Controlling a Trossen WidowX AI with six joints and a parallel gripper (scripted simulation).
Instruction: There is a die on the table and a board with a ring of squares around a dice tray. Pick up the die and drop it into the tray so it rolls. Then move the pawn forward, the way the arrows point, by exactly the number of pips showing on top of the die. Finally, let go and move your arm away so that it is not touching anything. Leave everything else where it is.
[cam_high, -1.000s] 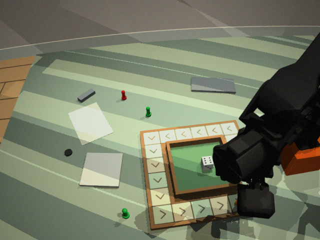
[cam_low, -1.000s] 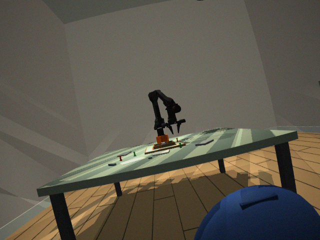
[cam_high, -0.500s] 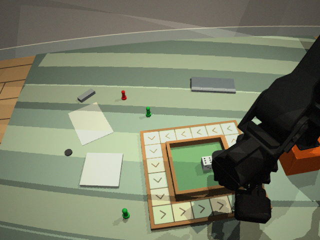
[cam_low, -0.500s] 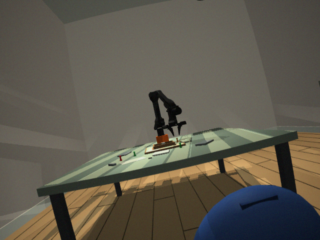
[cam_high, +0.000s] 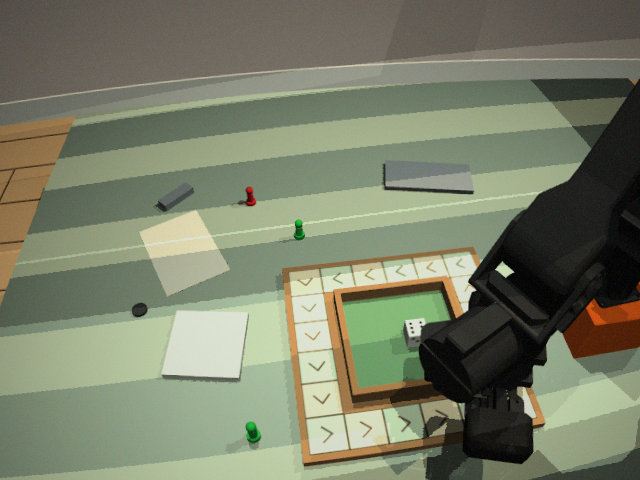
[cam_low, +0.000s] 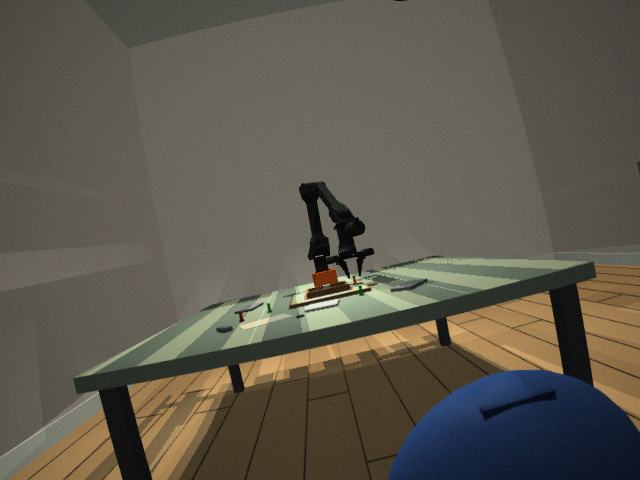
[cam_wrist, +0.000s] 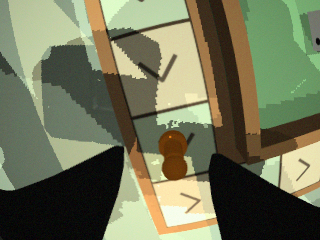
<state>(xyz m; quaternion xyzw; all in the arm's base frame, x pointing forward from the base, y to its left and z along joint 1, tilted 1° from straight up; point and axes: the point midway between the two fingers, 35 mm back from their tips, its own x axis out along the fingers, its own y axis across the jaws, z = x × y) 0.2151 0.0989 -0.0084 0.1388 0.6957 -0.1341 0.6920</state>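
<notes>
Right now my gripper tip is 1 cm above the orange pawn. Round my gripper tip: grey slab 9 cm behind, 43 cm to the right, 3 cm below; then white die 4 cm ahead, 12 cm to the right, 1 cm below; then green dice tray 5 cm ahead, 12 cm to the right, 3 cm below.
</notes>
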